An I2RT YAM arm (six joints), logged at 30 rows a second.
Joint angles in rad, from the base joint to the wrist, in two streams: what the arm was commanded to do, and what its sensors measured. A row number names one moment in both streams.
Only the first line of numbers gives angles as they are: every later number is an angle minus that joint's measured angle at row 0.
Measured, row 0:
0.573 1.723 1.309 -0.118 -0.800 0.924
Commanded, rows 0 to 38:
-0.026 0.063 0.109 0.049 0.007 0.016
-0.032 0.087 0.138 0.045 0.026 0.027
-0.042 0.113 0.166 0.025 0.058 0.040
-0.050 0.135 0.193 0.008 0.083 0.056
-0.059 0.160 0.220 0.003 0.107 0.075
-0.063 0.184 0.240 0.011 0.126 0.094
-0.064 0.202 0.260 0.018 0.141 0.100
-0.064 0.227 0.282 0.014 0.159 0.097
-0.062 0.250 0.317 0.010 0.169 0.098
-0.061 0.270 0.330 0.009 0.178 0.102
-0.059 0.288 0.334 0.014 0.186 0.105
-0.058 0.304 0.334 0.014 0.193 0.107
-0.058 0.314 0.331 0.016 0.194 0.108
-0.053 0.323 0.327 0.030 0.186 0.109
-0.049 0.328 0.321 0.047 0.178 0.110
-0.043 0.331 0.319 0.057 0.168 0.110
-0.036 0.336 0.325 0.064 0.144 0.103
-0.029 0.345 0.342 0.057 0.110 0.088
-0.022 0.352 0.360 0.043 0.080 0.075
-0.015 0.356 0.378 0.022 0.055 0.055
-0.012 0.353 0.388 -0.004 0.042 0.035
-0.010 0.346 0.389 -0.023 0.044 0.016
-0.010 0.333 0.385 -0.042 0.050 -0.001
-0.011 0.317 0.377 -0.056 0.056 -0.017
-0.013 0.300 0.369 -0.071 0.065 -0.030
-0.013 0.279 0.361 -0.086 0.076 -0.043
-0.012 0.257 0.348 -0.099 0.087 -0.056
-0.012 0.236 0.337 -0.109 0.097 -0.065
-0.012 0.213 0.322 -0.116 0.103 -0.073
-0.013 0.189 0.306 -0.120 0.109 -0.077
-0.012 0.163 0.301 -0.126 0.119 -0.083
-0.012 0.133 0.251 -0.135 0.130 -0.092
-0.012 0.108 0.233 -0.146 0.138 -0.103
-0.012 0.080 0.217 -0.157 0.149 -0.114
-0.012 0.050 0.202 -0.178 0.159 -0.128
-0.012 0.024 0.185 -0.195 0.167 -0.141
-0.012 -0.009 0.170 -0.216 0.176 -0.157
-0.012 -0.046 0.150 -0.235 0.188 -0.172
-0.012 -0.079 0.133 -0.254 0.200 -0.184
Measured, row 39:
-0.009 0.000 0.171 -0.167 0.152 -0.114
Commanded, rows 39 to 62:
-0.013 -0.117 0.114 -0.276 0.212 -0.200
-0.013 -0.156 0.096 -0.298 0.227 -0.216
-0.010 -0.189 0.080 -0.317 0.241 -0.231
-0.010 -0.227 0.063 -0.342 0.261 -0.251
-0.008 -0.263 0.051 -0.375 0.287 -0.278
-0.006 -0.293 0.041 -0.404 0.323 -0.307
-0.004 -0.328 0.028 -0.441 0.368 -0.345
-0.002 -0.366 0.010 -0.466 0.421 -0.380
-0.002 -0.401 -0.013 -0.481 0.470 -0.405
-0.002 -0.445 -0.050 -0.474 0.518 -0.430
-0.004 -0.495 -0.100 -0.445 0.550 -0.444
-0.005 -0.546 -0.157 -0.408 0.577 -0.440
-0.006 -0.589 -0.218 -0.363 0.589 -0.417
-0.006 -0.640 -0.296 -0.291 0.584 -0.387
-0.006 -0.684 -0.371 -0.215 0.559 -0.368
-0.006 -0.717 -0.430 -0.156 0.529 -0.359
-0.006 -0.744 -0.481 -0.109 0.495 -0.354
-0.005 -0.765 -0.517 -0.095 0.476 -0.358
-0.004 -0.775 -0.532 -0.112 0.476 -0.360
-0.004 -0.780 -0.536 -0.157 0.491 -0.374
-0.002 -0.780 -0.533 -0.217 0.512 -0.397
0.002 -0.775 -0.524 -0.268 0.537 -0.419
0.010 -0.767 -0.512 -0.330 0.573 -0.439
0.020 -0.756 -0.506 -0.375 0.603 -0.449
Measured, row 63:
0.000 -0.762 -0.533 -0.271 0.527 -0.391
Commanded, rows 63 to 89:
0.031 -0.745 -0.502 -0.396 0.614 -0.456
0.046 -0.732 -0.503 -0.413 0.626 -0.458
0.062 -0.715 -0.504 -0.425 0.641 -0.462
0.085 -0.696 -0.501 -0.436 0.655 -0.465
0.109 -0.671 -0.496 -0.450 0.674 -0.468
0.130 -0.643 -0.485 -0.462 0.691 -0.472
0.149 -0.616 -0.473 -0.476 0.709 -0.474
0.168 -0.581 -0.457 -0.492 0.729 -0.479
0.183 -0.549 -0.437 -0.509 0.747 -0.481
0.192 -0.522 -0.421 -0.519 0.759 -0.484
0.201 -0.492 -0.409 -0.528 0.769 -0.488
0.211 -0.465 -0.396 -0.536 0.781 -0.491
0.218 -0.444 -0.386 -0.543 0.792 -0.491
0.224 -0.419 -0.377 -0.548 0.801 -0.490
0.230 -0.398 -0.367 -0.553 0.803 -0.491
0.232 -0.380 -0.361 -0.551 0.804 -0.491
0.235 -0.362 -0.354 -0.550 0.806 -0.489
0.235 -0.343 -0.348 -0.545 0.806 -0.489
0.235 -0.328 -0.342 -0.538 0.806 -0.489
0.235 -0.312 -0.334 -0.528 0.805 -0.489
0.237 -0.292 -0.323 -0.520 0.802 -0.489
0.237 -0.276 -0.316 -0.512 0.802 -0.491
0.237 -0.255 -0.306 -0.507 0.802 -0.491
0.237 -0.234 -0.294 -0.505 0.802 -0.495
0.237 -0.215 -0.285 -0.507 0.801 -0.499
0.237 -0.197 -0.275 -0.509 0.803 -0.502
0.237 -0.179 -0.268 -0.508 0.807 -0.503
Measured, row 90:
0.230 -0.214 -0.302 -0.502 0.784 -0.488
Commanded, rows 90 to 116:
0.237 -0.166 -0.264 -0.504 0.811 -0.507
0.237 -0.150 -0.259 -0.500 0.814 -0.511
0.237 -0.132 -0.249 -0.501 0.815 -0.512
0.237 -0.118 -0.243 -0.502 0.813 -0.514
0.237 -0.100 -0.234 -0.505 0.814 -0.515
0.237 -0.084 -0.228 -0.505 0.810 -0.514
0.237 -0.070 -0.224 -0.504 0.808 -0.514
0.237 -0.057 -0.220 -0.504 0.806 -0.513
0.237 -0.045 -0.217 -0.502 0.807 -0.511
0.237 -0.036 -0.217 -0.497 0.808 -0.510
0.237 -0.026 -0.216 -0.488 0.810 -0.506
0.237 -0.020 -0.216 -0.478 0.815 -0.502
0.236 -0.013 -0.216 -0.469 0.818 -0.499
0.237 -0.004 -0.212 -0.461 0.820 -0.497
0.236 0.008 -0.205 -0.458 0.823 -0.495
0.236 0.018 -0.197 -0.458 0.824 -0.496
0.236 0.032 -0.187 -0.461 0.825 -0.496
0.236 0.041 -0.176 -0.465 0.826 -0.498
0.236 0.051 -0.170 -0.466 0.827 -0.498
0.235 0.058 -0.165 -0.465 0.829 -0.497
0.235 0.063 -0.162 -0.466 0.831 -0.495
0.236 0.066 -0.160 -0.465 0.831 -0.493
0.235 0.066 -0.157 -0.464 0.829 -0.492
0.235 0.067 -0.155 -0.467 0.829 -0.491
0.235 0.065 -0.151 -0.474 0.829 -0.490
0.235 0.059 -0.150 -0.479 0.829 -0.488
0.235 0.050 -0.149 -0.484 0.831 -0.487
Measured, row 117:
0.230 0.052 -0.172 -0.467 0.814 -0.490
